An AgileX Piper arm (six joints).
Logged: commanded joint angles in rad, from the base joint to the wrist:
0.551, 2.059, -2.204, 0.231, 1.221, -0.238
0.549, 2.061, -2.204, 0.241, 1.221, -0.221
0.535, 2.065, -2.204, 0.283, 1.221, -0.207
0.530, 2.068, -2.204, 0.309, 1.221, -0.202
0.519, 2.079, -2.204, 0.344, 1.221, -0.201
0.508, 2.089, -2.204, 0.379, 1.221, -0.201
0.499, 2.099, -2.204, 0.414, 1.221, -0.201
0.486, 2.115, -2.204, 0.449, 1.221, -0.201
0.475, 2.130, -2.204, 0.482, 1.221, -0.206
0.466, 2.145, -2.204, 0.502, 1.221, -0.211
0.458, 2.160, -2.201, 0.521, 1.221, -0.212
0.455, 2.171, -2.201, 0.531, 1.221, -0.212
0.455, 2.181, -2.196, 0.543, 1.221, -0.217
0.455, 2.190, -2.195, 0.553, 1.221, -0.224
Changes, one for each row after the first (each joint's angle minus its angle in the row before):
-0.002, 0.002, 0.000, 0.010, 0.000, 0.017
-0.014, 0.004, 0.000, 0.042, 0.000, 0.014
-0.005, 0.003, 0.000, 0.026, 0.000, 0.005
-0.011, 0.011, 0.000, 0.035, 0.000, 0.001
-0.011, 0.010, 0.000, 0.035, 0.000, 0.000
-0.009, 0.010, 0.000, 0.035, 0.000, 0.000
-0.013, 0.016, 0.000, 0.035, 0.000, 0.000
-0.011, 0.015, 0.000, 0.033, 0.000, -0.005
-0.009, 0.015, 0.000, 0.020, 0.000, -0.005
-0.008, 0.015, 0.003, 0.019, 0.000, -0.001
-0.003, 0.011, 0.000, 0.010, 0.000, 0.000
0.000, 0.010, 0.005, 0.012, 0.000, -0.005
0.000, 0.009, 0.001, 0.010, 0.000, -0.007

